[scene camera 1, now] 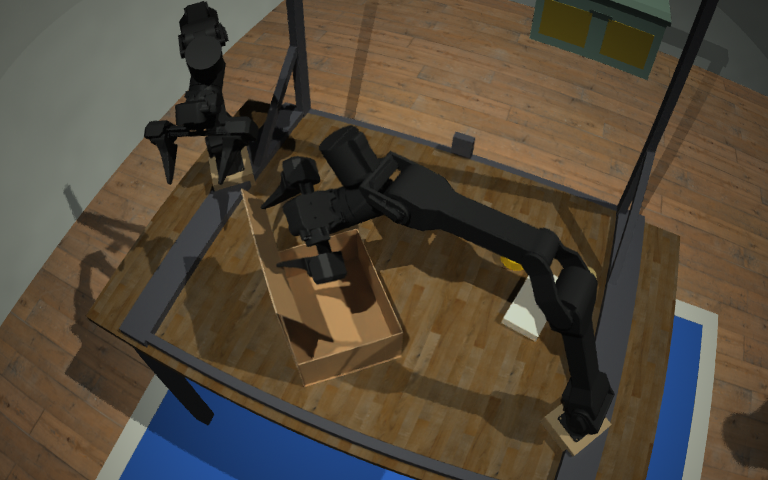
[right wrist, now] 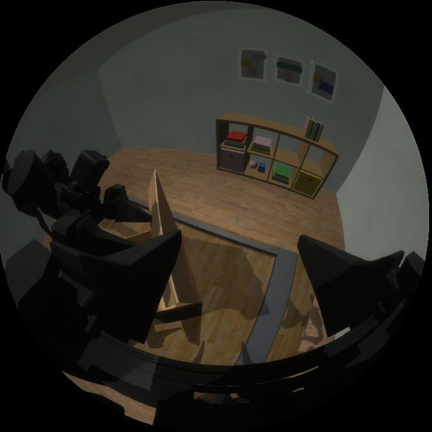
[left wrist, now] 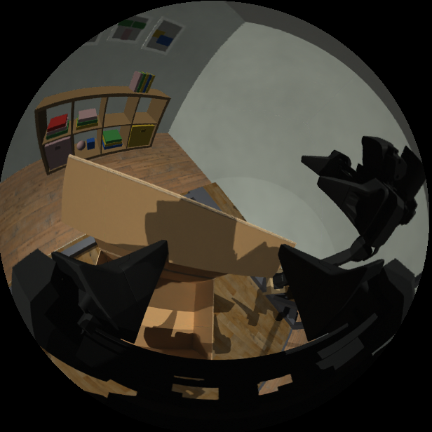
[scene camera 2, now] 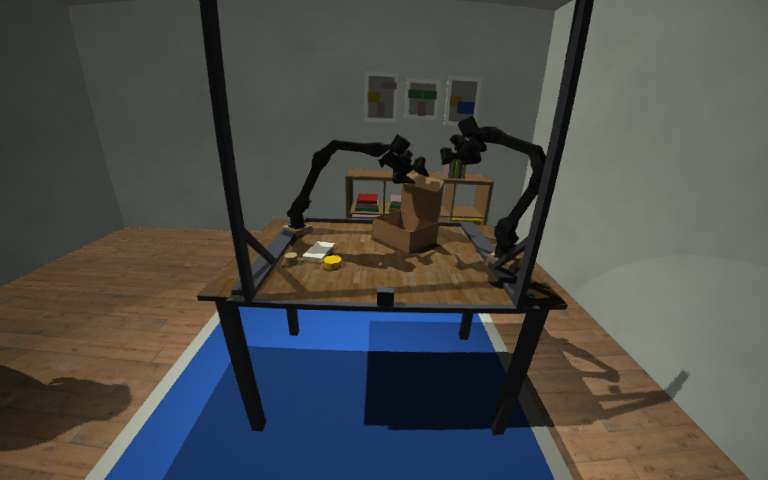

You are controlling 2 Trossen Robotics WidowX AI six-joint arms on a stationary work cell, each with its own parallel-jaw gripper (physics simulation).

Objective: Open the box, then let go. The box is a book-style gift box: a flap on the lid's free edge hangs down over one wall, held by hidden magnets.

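Seen in the pictures: left gripper, fingertip midpoint: (scene camera 1: 269, 236) (scene camera 2: 421, 179); right gripper, fingertip midpoint: (scene camera 1: 194, 184) (scene camera 2: 451, 164); left arm's base at its link origin: (scene camera 1: 578, 420) (scene camera 2: 297, 226).
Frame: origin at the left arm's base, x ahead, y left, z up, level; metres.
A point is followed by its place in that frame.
The cardboard box (scene camera 1: 353, 361) {x 0.336, y 0.281, z 0.012 m} (scene camera 2: 403, 234) {x 0.514, y 0.150, z 0.045 m} (left wrist: 170, 319) stands on the table with its inside showing. Its lid (scene camera 2: 421, 204) {x 0.484, y 0.354, z 0.127 m} (right wrist: 159, 212) stands steeply up from the left side in scene camera 1. The flap (scene camera 2: 425, 181) {x 0.501, y 0.341, z 0.242 m} is at the lid's upper edge in scene camera 2. My left gripper (scene camera 1: 270, 235) {x 0.485, y 0.333, z 0.250 m} (scene camera 2: 412, 174) {x 0.485, y 0.333, z 0.250 m} (left wrist: 225, 248) is open and empty above the box, fingertips toward the raised lid; contact is unclear. My right gripper (scene camera 1: 195, 182) {x 0.587, y 0.411, z 0.324 m} (left wrist: 307, 166) (right wrist: 243, 238) is open and empty, raised away from the box.
A white block (scene camera 1: 523, 316) {x 0.247, y -0.051, z -0.010 m} (scene camera 2: 318, 250) {x 0.267, y -0.110, z -0.010 m} and a yellow cylinder (scene camera 1: 512, 264) {x 0.357, y -0.110, z -0.012 m} (scene camera 2: 332, 262) {x 0.393, y -0.157, z -0.005 m} lie on the table, with a small tan cylinder (scene camera 2: 290, 259) {x 0.255, y -0.243, z -0.003 m} near them. Dark frame posts (scene camera 2: 222, 130) {x 0.345, y -0.475, z 0.473 m} (scene camera 2: 563, 130) {x 1.035, y 0.016, z 0.505 m} rise at the table's sides. A bookshelf (left wrist: 102, 94) stands beyond the table.
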